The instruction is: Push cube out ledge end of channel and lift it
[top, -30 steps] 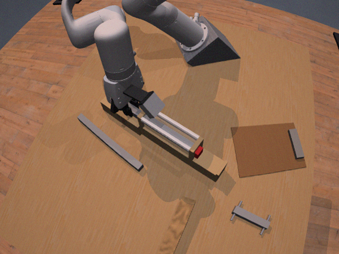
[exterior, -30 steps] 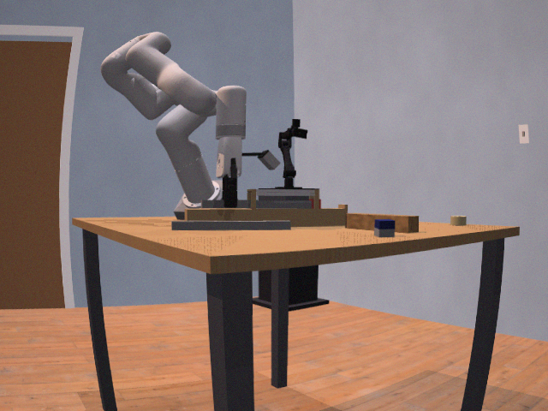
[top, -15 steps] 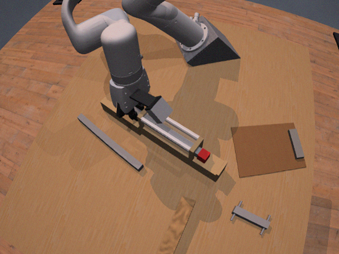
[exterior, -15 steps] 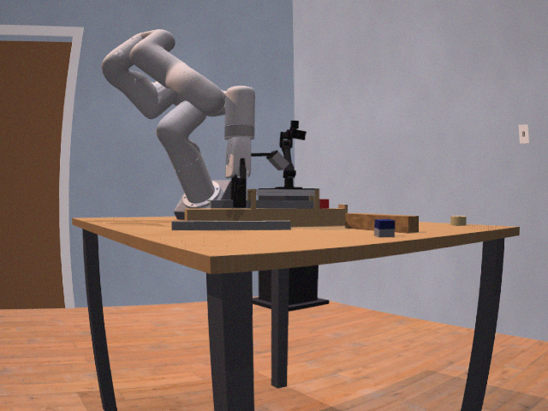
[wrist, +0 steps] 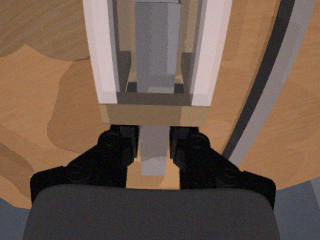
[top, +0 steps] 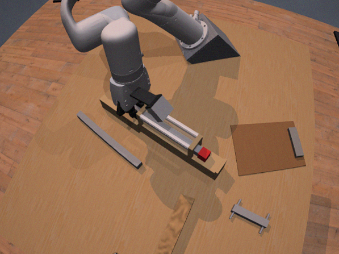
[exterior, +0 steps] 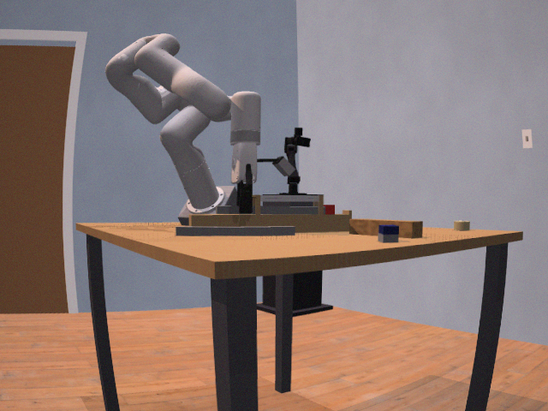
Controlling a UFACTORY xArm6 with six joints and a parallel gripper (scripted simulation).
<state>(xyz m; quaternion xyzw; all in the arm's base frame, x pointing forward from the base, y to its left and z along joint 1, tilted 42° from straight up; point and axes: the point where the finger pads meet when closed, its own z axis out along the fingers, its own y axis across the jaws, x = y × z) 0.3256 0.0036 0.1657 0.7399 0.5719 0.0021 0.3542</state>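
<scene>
Right now my hand is 8 cm short of the red cube, 20 cm to the right of it and 1 cm above it. From my hand the other things lie so: wooden ledge: 4 cm ahead, 10 cm to the left, 1 cm below; long grey bar: 8 cm ahead, 8 cm to the right, 6 cm below; rough textured strip: 31 cm ahead, 18 cm to the left, 5 cm below.
</scene>
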